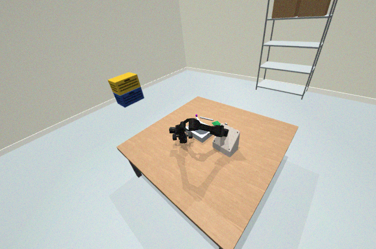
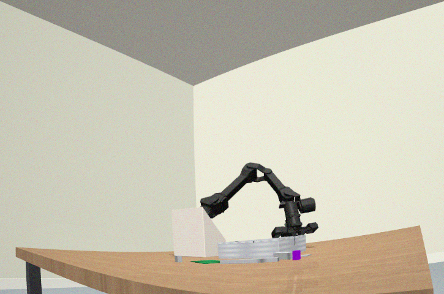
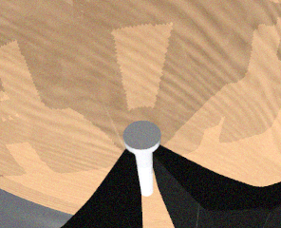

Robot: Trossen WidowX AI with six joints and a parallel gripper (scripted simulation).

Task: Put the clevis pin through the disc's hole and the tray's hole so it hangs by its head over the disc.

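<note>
My gripper tip is 9 cm past the aluminium disc, 18 cm to the left of it and 5 cm below it. From my gripper tip the other things lie so: steel clevis pin (1 cm to the right); steel tray (7 cm behind, 18 cm to the right, 4 cm above); flat grey piece (14 cm ahead, 31 cm to the right).
</note>
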